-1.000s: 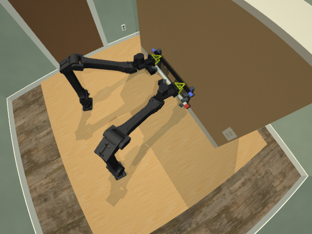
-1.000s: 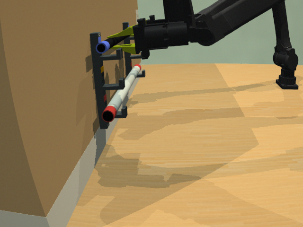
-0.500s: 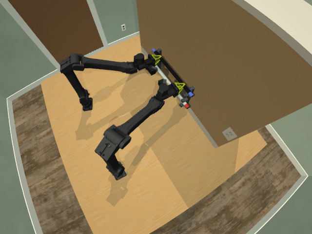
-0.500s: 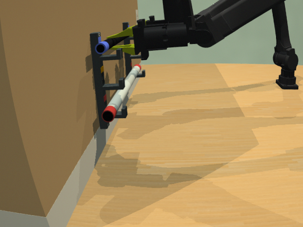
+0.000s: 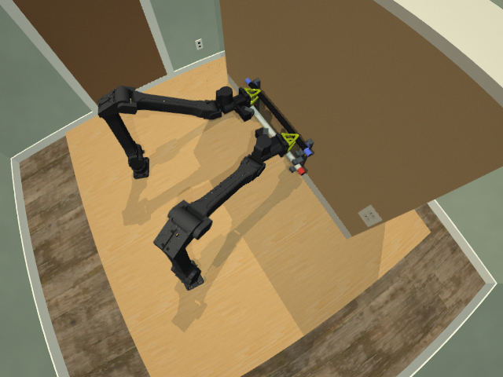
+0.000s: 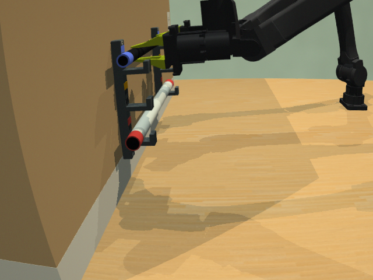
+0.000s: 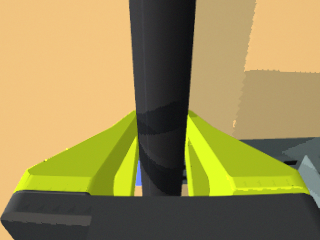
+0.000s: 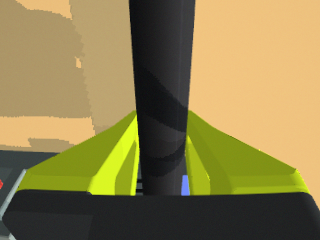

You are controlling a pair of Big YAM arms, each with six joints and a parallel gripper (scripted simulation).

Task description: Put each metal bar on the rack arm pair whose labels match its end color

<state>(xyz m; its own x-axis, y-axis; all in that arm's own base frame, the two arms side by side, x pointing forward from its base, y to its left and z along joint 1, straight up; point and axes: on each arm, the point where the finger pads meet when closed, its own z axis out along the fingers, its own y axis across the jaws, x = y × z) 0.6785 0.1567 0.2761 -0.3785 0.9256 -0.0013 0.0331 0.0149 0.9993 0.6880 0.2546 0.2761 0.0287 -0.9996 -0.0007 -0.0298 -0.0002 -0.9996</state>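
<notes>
Now: the black bar 15 cm to the right of my left hand. From my left hand the other things lie so: grey baseboard: 4 cm ahead, 18 cm to the right, 24 cm below; then brown wall: 19 cm ahead, 18 cm to the right, 17 cm above.
</notes>
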